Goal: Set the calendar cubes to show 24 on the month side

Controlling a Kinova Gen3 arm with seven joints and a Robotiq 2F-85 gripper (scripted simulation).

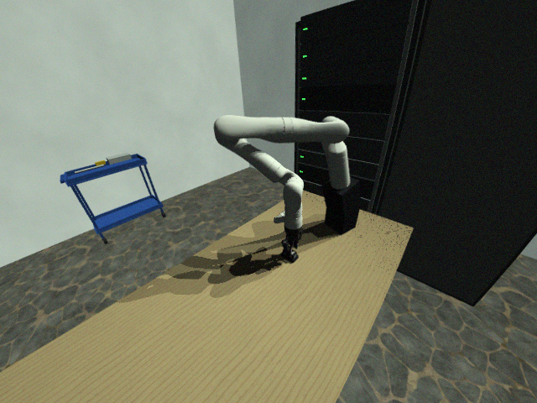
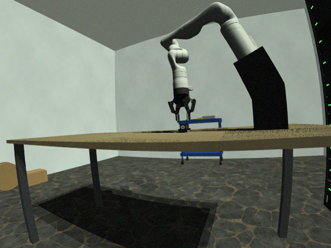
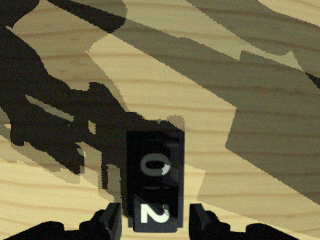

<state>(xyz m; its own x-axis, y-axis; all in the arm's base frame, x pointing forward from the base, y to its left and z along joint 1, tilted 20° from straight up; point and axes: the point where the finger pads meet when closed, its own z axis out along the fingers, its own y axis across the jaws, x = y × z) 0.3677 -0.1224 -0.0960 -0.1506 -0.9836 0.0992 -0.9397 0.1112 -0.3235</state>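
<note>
Right now the black date cube is 40 mm below my hand. From my hand the other things lie so: black tray: 60 mm below, 20 mm to the right; then black cube: 40 mm below, 30 mm to the right.
</note>
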